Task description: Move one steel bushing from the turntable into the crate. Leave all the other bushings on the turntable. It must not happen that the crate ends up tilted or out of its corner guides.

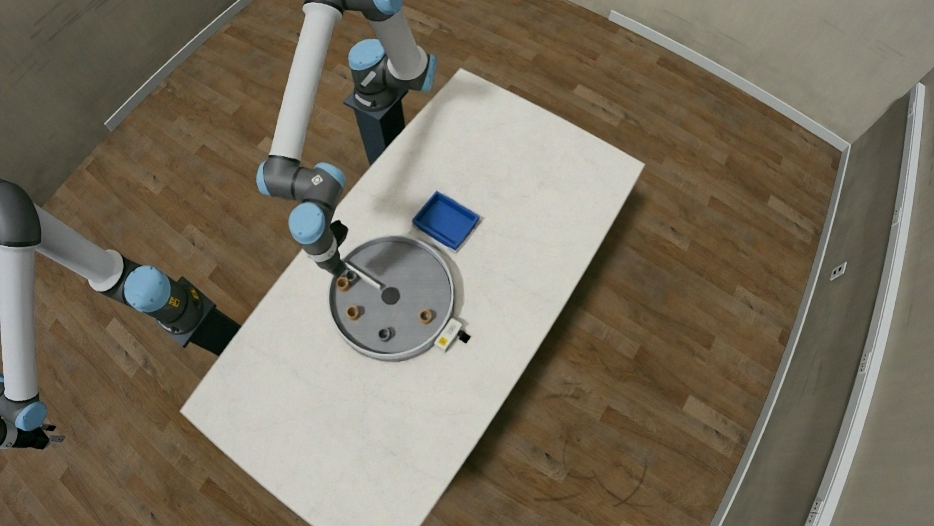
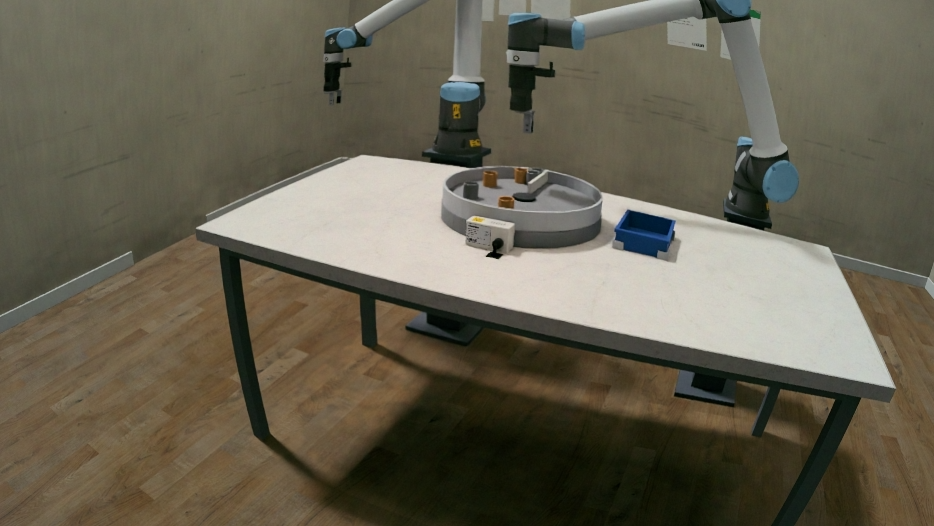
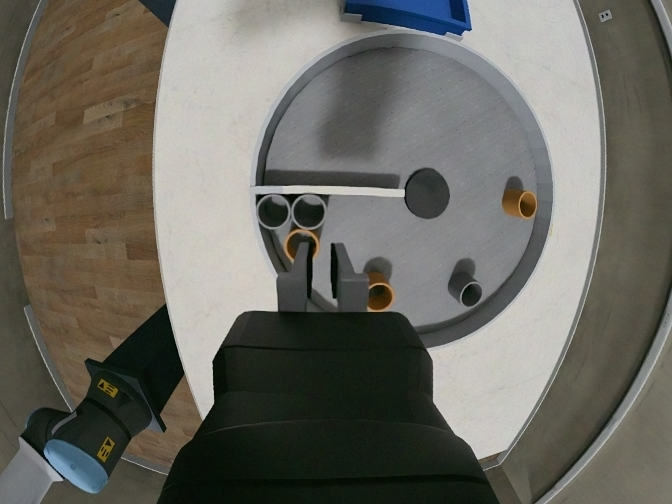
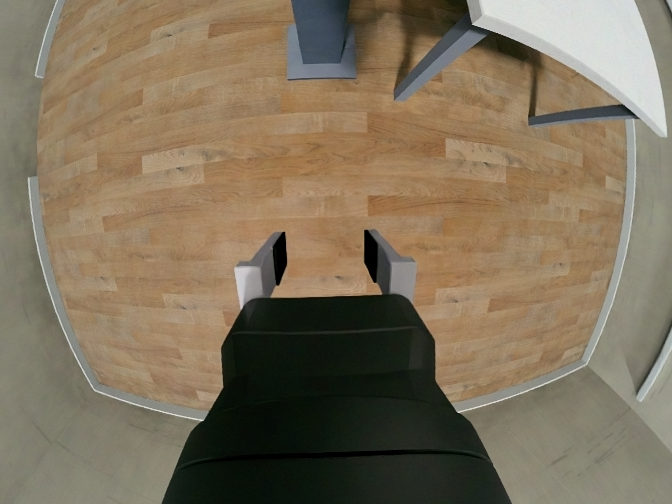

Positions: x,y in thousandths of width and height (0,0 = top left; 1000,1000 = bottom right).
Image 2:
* my left gripper: 566,252
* blue crate: 698,452
